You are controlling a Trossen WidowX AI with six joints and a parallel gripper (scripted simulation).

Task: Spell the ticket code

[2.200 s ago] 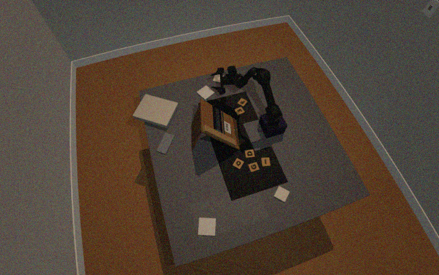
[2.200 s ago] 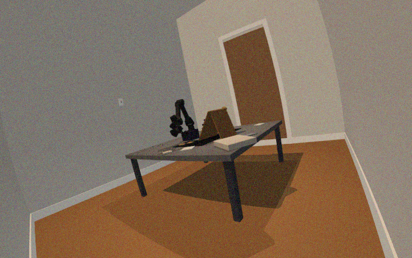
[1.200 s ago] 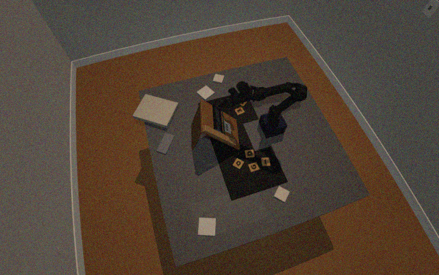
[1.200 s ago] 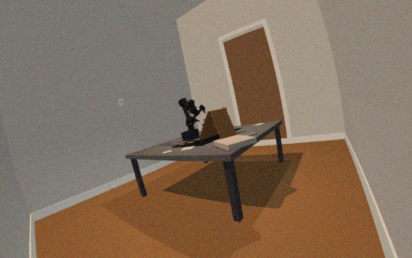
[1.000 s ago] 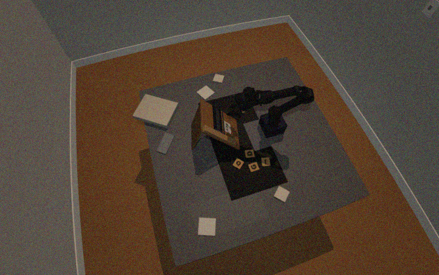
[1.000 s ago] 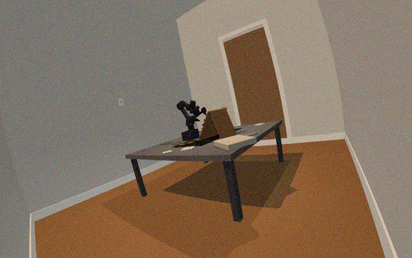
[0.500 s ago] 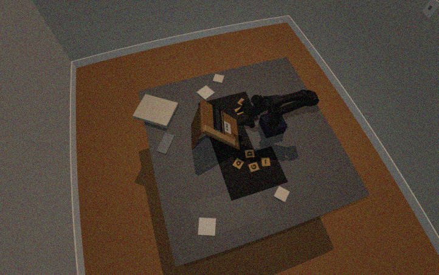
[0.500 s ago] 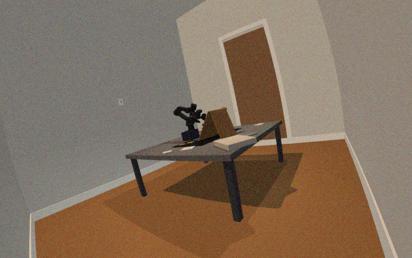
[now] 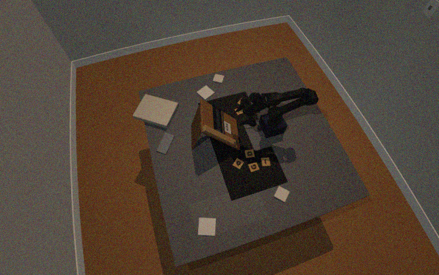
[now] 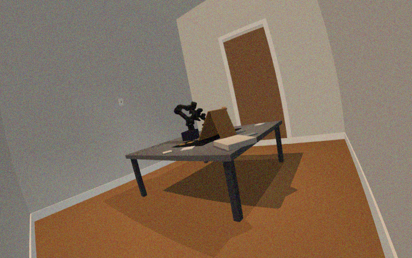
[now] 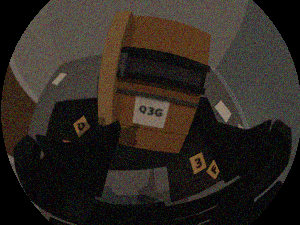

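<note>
My gripper tip is 60 mm short of the white ticket, 10 mm to the left of it and 90 mm above it. The rest, counted from my gripper tip: black mat (40 mm behind, 60 mm to the left, 180 mm below); grey slab (490 mm ahead, 80 mm to the right, 180 mm below); letter tile (140 mm behind, 230 mm to the right, 180 mm below).
</note>
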